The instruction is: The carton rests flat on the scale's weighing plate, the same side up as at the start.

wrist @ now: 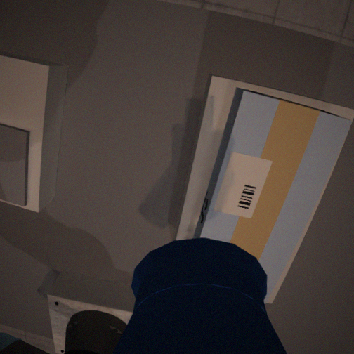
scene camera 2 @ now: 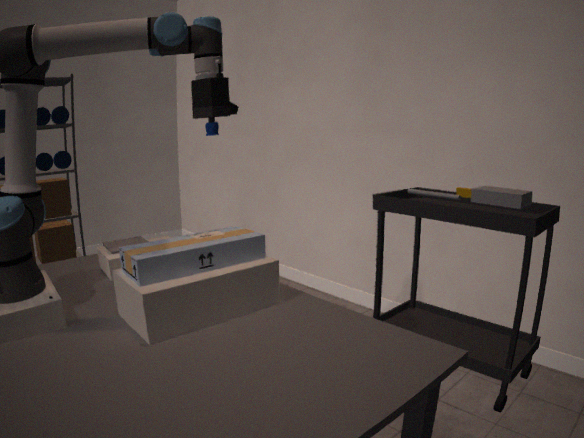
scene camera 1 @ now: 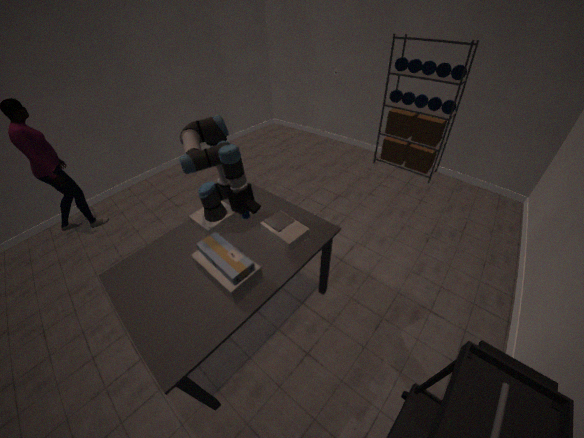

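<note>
The carton, light blue with a tan tape stripe and a barcode label on top, lies flat on a beige block. The arrows on its side point up in scene camera 2. The scale is a low pale box with a grey weighing plate, which bears no carton. My gripper, a blue suction cup, is open and points down, well above the carton's height and apart from it, with nothing on it.
The arm's base plate is on the same table, near block and scale. A dark cart with a grey box stands off the table. A person and a rack are farther back.
</note>
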